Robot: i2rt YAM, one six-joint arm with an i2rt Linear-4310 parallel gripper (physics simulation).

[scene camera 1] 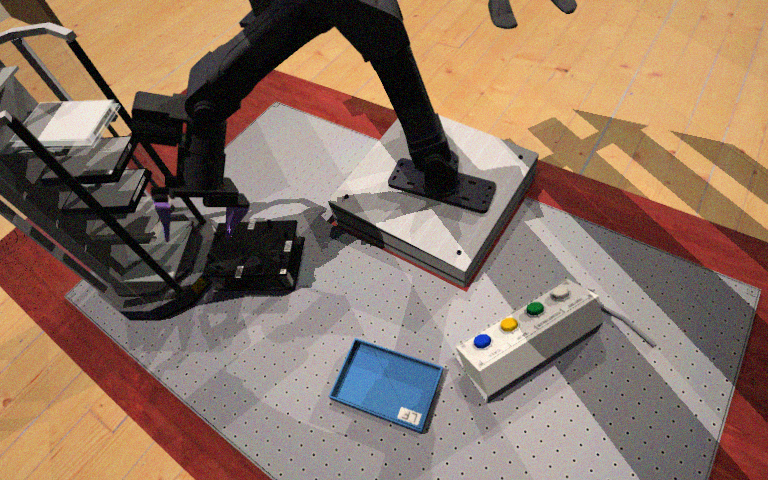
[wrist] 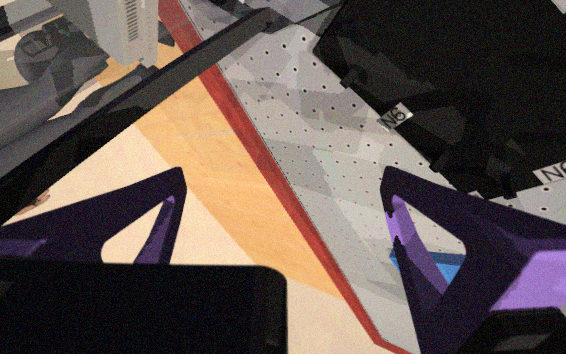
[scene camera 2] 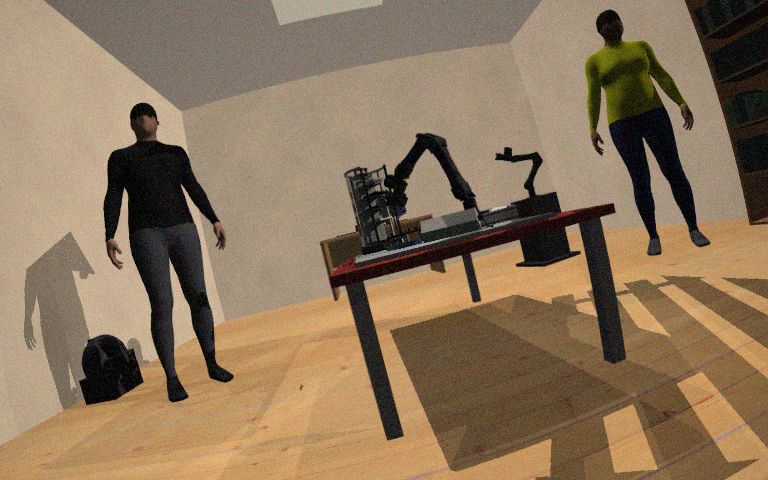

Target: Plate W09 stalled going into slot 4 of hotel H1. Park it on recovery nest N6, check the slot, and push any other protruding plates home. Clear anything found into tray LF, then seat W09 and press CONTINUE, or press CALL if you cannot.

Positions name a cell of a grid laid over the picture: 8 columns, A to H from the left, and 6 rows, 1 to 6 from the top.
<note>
My gripper (scene camera 1: C3) is open and holds nothing. I also see a button box (scene camera 2: E3), a wire plate rack (wrist: B2) and a blue tray (wrist: G5).
My gripper is seen too in the wrist view (wrist: E4).
</note>
